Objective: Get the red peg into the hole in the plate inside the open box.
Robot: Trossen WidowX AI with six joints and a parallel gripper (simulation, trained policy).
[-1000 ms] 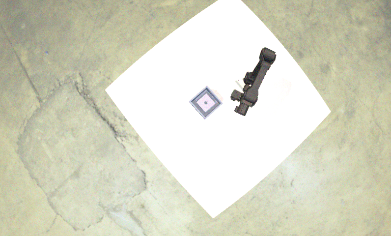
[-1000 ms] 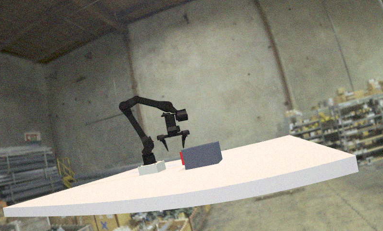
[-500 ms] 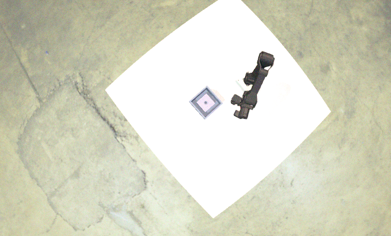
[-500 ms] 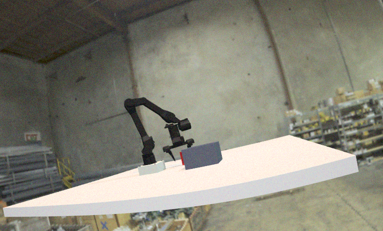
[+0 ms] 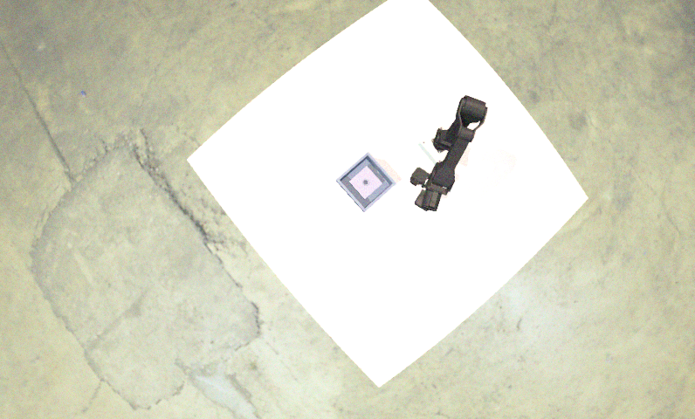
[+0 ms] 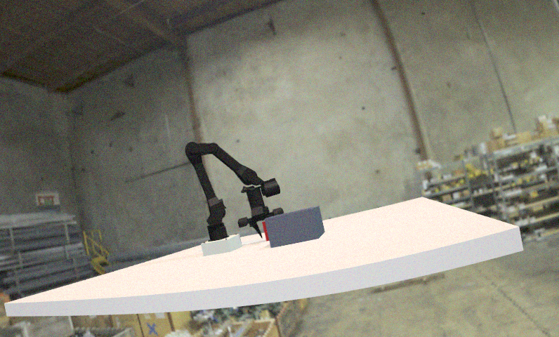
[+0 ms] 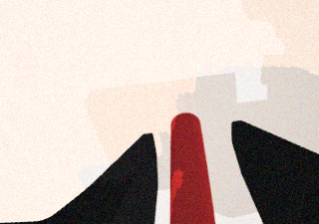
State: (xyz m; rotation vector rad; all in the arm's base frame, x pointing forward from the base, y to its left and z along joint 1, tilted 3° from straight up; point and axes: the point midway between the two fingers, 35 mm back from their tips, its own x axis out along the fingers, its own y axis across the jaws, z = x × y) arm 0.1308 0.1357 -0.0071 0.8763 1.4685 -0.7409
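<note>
My gripper tip is now 30 mm below the red peg and 10 mm to the right of it. Round my gripper tip: pale plate (210 mm ahead, 150 mm to the right, 30 mm above); grey box (210 mm ahead, 150 mm to the right, 10 mm above).
</note>
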